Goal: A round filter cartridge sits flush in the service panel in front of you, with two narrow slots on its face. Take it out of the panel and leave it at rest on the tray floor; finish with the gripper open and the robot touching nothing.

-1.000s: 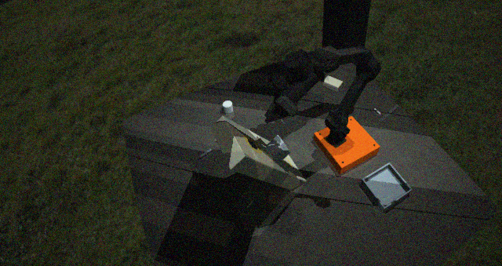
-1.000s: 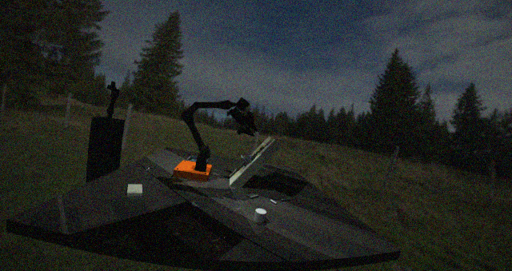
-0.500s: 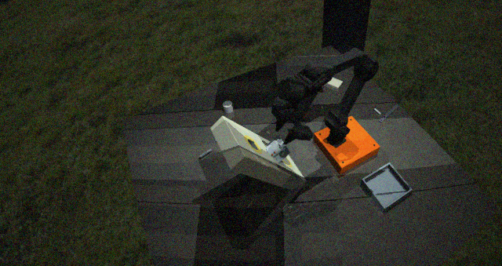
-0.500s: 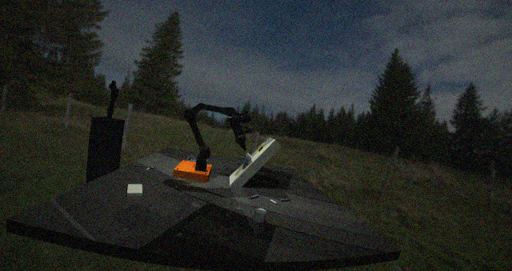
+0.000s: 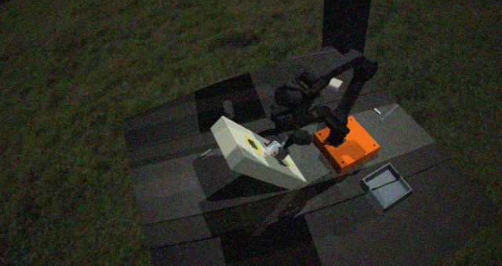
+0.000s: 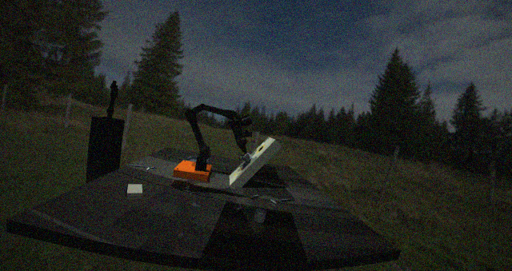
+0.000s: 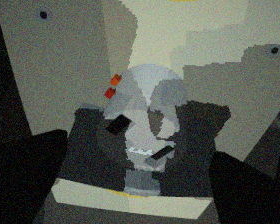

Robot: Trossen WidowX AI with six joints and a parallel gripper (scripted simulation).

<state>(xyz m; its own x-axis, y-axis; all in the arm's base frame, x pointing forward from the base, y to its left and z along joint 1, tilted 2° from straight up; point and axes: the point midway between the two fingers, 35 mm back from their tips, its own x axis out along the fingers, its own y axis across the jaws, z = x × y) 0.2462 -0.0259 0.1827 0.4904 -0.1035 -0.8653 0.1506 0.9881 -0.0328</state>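
Right now my gripper tip is 3 cm above the round filter cartridge and 2 cm short of it. Also, from my gripper tip: service panel (6 cm ahead, 5 cm below, 1 cm to the right); grey tray (32 cm to the left, 28 cm behind, 19 cm below).
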